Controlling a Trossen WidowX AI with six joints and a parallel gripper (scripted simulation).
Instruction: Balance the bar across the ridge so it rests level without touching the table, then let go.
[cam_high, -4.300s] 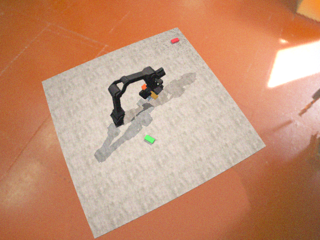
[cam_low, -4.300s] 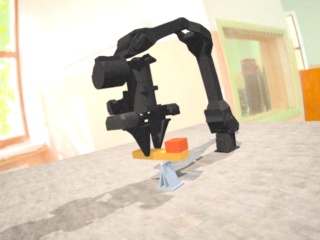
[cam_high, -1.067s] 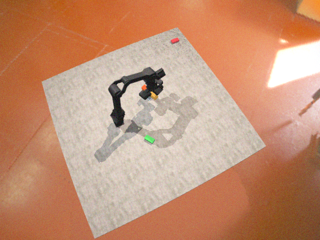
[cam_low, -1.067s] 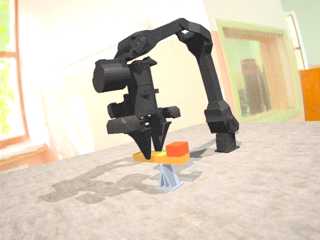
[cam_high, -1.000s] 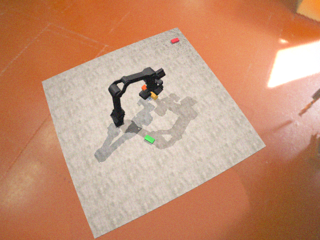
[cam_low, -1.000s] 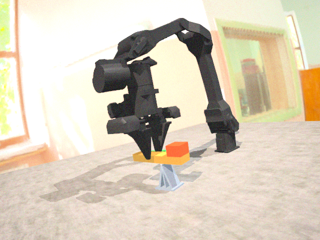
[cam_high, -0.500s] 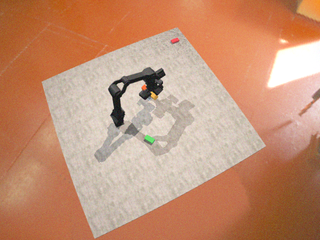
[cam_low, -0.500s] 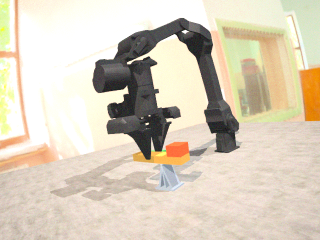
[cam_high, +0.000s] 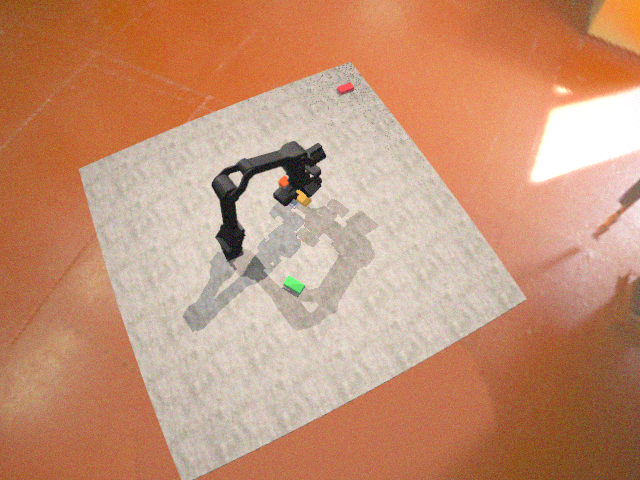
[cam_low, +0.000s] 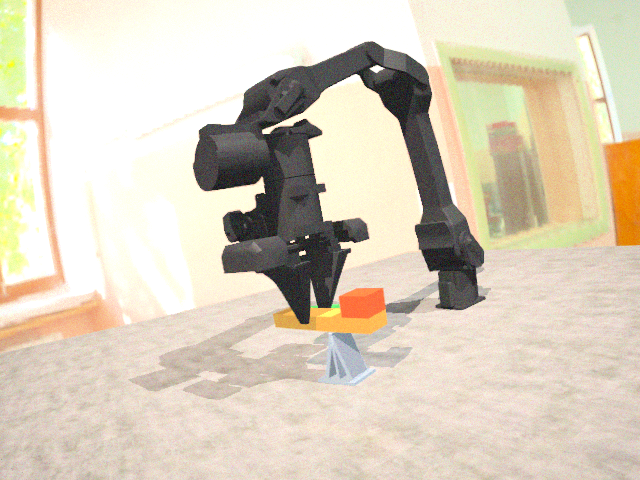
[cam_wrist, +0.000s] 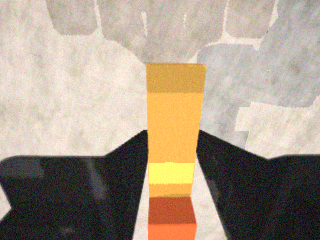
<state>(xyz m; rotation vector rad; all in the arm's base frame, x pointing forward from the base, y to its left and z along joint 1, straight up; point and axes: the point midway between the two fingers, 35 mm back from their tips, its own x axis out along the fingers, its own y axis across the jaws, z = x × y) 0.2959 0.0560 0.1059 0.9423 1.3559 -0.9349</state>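
Now: the bar 40 mm to the left of my gripper tip, 20 mm behind it and 10 mm above it. Also, from my gripper tip: small red block (440 mm to the left, 440 mm ahead, 60 mm below); then green block (280 mm to the right, 160 mm behind, 60 mm below).
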